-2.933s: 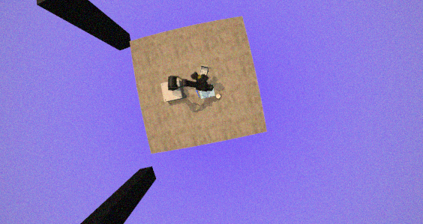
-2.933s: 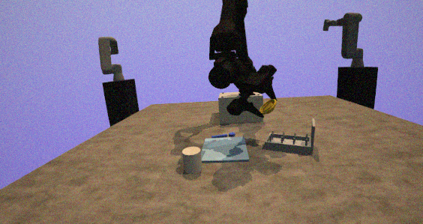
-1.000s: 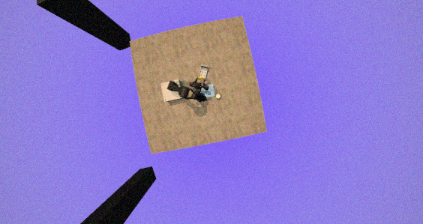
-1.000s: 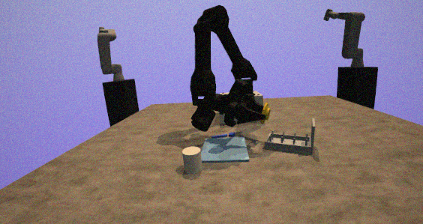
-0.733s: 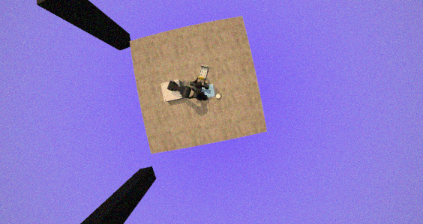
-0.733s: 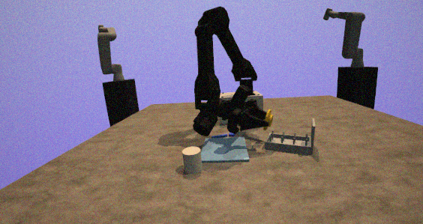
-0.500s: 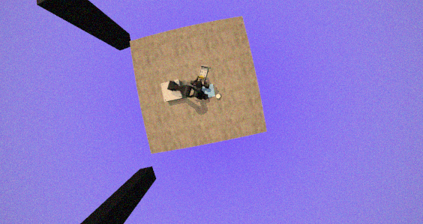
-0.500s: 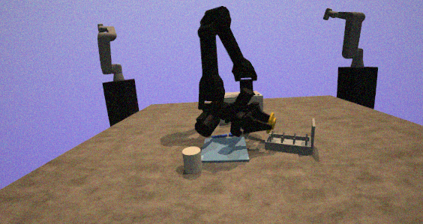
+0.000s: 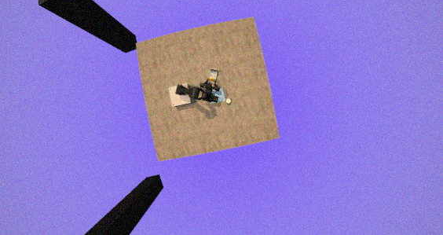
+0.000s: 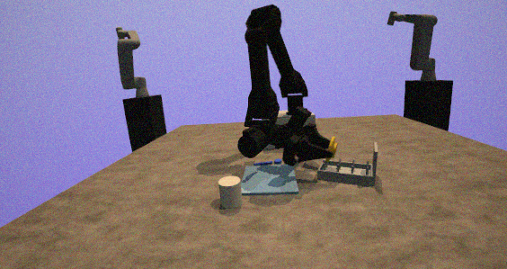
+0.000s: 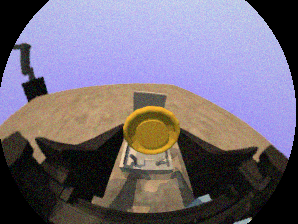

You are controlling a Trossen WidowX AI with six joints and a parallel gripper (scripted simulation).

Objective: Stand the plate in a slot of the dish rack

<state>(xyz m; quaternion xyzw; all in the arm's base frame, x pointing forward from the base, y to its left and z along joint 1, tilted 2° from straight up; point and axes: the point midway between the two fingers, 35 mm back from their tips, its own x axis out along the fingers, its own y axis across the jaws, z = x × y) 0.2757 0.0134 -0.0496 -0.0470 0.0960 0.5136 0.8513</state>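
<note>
Right now my gripper tip is 4 cm above the dish rack, 3 cm to the right of it and 1 cm short of it. The rest, counted from my gripper tip: light blue mat: 16 cm to the right, 6 cm below; then blue spoon: 15 cm to the right, 10 cm behind, 6 cm below; then yellow plate: 1 cm to the right.
</note>
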